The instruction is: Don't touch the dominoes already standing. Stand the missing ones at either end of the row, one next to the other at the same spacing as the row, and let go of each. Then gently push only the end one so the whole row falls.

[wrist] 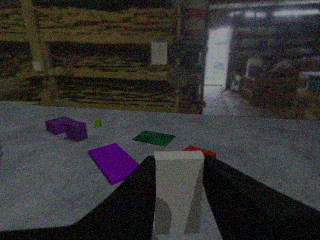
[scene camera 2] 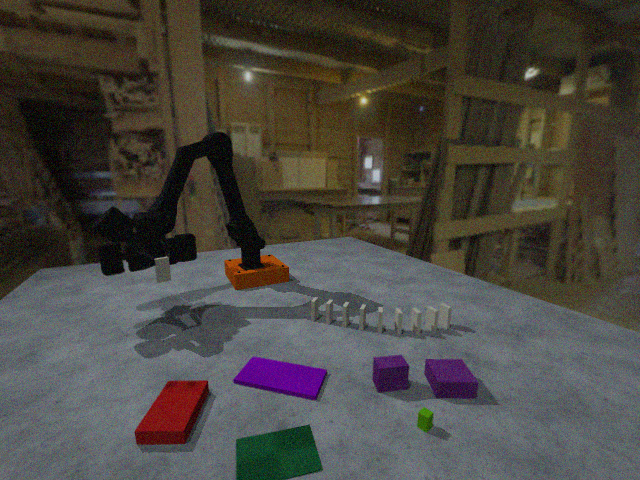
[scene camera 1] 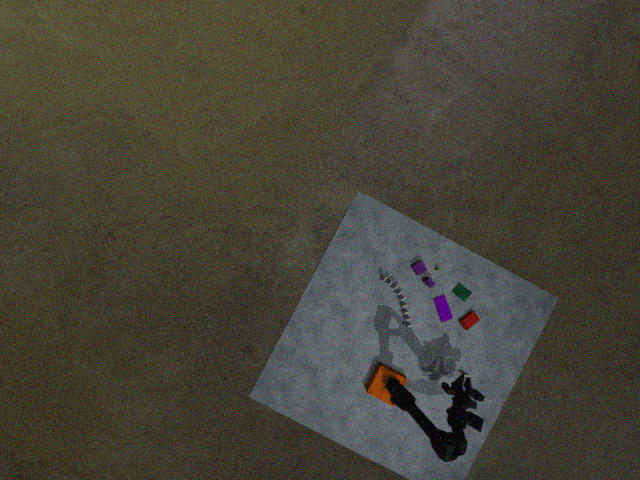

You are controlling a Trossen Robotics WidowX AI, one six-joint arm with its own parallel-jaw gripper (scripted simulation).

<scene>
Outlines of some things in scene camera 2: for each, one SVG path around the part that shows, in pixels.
My gripper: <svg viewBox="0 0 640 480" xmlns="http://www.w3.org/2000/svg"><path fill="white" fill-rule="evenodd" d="M196 236L186 233L175 235L174 238L165 238L163 232L170 228L170 218L168 215L155 211L138 212L134 216L135 236L132 237L131 243L124 245L126 253L121 254L120 242L101 244L98 247L102 274L113 276L124 273L122 260L128 262L130 272L146 270L155 266L155 258L169 257L170 265L177 264L178 261L196 260Z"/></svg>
A purple flat plate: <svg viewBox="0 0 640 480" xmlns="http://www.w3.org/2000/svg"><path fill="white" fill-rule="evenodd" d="M234 379L234 384L316 401L327 374L327 369L252 356Z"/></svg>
A red flat block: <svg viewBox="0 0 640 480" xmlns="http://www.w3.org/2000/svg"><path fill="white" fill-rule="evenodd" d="M208 381L168 381L134 431L136 444L185 444L209 392Z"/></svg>
</scene>
